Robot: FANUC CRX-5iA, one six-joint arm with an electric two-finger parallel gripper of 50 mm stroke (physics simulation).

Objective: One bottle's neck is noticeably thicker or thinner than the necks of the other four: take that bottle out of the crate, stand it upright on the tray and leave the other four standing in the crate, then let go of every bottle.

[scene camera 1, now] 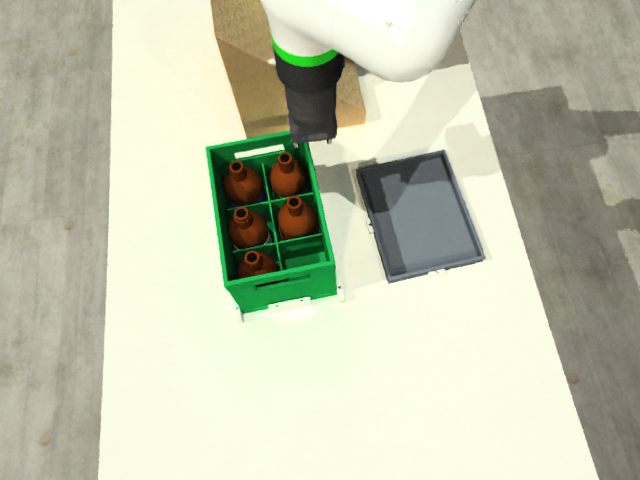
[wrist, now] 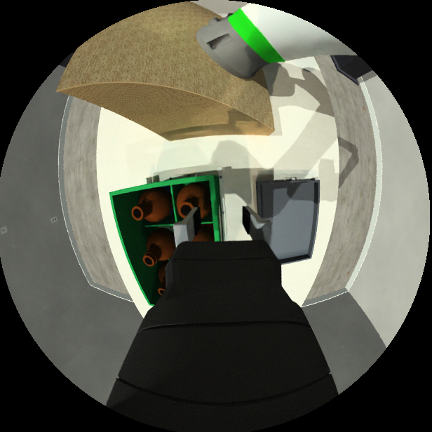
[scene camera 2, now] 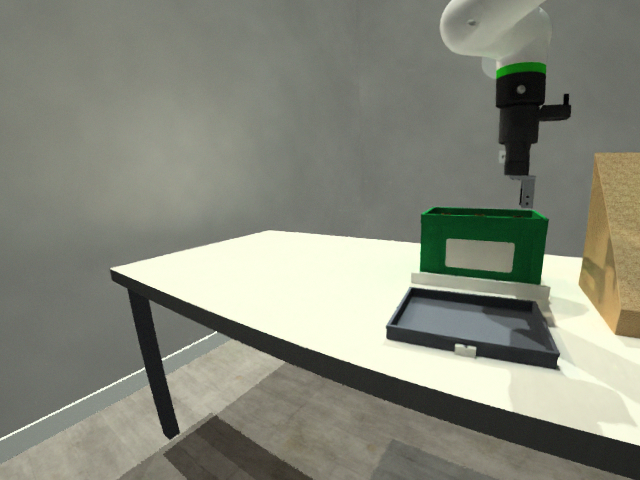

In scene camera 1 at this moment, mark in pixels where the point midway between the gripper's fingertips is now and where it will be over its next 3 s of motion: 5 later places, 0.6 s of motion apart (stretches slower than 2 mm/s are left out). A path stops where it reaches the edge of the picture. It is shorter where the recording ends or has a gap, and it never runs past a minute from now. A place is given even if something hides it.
My gripper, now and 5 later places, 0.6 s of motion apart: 312, 140; 239, 200; 239, 196; 244, 193; 246, 203; 247, 208
